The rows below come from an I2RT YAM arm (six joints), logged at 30 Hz.
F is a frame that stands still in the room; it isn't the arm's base.
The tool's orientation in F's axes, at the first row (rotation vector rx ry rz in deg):
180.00, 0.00, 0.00
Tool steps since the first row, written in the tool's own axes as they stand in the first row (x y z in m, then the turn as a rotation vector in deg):
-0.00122, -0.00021, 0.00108, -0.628, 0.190, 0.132
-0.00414, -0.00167, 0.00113, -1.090, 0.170, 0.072
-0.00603, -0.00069, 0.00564, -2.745, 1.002, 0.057
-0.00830, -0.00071, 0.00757, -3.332, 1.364, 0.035
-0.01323, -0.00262, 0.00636, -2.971, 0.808, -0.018
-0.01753, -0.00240, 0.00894, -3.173, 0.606, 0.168
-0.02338, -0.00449, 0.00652, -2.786, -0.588, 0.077
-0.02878, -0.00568, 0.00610, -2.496, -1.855, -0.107
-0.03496, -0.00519, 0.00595, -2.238, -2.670, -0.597
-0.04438, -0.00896, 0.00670, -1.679, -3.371, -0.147
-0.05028, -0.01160, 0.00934, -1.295, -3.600, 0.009
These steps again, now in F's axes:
-0.00122, 0.00021, -0.00108, -0.628, -0.190, -0.132
-0.00414, 0.00167, -0.00113, -1.090, -0.170, -0.072
-0.00603, 0.00069, -0.00564, -2.745, -1.002, -0.057
-0.00830, 0.00071, -0.00757, -3.332, -1.364, -0.035
-0.01323, 0.00262, -0.00636, -2.971, -0.808, 0.018
-0.01753, 0.00240, -0.00894, -3.173, -0.606, -0.168
-0.02338, 0.00449, -0.00652, -2.786, 0.588, -0.077
-0.02878, 0.00568, -0.00610, -2.496, 1.855, 0.107
-0.03496, 0.00519, -0.00595, -2.238, 2.670, 0.597
-0.04438, 0.00896, -0.00670, -1.679, 3.371, 0.147
-0.05028, 0.01160, -0.00934, -1.295, 3.600, -0.009

